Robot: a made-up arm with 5 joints.
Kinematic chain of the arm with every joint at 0, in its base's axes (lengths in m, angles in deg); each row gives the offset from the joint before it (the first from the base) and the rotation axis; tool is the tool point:
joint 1: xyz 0 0 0.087 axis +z
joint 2: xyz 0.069 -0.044 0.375 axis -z
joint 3: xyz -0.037 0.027 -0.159 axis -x
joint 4: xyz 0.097 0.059 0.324 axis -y
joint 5: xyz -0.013 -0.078 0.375 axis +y
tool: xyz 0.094 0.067 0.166
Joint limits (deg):
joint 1: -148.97..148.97
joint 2: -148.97..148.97
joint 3: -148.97..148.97
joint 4: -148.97..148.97
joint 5: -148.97..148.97
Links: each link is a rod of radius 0.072 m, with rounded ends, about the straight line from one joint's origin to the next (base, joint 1, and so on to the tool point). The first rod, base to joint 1, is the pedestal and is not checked.
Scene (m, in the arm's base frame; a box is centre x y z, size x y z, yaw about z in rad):
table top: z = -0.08
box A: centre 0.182 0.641 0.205 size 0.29 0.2 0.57 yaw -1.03
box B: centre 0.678 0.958 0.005 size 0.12 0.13 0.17 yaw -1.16
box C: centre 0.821 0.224 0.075 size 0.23 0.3 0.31 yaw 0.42
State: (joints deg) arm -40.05 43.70 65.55 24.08 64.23
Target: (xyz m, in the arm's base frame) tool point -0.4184 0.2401 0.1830
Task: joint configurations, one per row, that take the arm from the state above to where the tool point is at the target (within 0.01 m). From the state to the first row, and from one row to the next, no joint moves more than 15 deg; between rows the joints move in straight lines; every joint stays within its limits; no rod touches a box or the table.
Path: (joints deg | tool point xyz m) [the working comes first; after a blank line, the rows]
Joints at the target: 9.58 -16.02 99.39 98.51 63.34
Straight joint move there: touches box A.

1: -28.80 36.25 51.55 33.86 72.05 | 0.5953 0.1684 0.7010
2: -17.56 28.81 37.54 43.64 79.86 | 0.3691 0.2864 0.8009
3: -6.31 21.36 23.54 53.43 87.68 | 0.1431 0.2675 0.8534
4: 4.94 13.92 9.54 63.21 95.50 | -0.0122 0.1466 0.8587
5: 5.60 9.64 22.37 68.25 90.90 | -0.0489 0.2598 0.8099
6: 6.26 5.37 35.21 73.29 86.31 | -0.1066 0.3501 0.7328
7: 6.93 1.09 48.04 78.34 81.71 | -0.1788 0.4073 0.6332
8: 7.59 -3.19 60.88 83.38 77.12 | -0.2562 0.4248 0.5188
9: 8.26 -7.47 73.71 88.43 72.53 | -0.3284 0.4002 0.3991
10: 8.92 -11.74 86.55 93.47 67.93 | -0.3851 0.3363 0.2839
11: 9.58 -16.02 99.39 98.51 63.34 | -0.4184 0.2402 0.1830

